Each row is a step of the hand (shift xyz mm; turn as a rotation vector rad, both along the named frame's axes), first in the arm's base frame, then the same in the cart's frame.
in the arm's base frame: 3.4 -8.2 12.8 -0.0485 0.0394 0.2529
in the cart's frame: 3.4 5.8 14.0 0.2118 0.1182 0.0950
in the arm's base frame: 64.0 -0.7 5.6 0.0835 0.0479 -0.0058
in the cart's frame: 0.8 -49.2 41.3 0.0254 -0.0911 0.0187
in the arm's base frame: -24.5 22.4 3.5 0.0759 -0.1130 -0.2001
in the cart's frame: 19.0 11.1 -25.1 -0.2257 -0.0871 -0.0067
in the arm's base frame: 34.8 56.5 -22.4 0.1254 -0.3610 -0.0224
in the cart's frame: 21.4 -62.0 -24.4 -0.2709 0.0524 0.2654
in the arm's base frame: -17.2 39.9 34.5 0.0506 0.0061 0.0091
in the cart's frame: 53.2 9.2 -12.8 0.0086 -0.0401 0.0316
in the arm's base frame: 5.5 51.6 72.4 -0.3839 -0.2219 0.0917
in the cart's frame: 87.7 0.1 15.8 -0.0709 0.4447 -0.0474
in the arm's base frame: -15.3 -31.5 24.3 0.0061 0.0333 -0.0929
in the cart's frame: -3.6 35.8 22.9 -0.0443 -0.0554 -0.0688
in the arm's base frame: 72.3 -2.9 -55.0 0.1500 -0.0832 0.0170
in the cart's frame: -44.8 -78.1 12.5 -0.0516 -0.0772 0.1452
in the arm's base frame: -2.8 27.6 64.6 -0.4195 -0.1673 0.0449
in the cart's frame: 65.8 14.6 20.0 -0.0654 0.4310 -0.1263
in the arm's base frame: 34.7 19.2 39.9 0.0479 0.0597 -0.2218
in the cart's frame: 40.6 -21.4 32.6 -0.1209 -0.1504 -0.1335
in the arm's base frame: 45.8 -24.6 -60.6 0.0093 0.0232 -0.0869
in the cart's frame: -62.7 -49.1 5.9 -0.0471 -0.0512 -0.0578
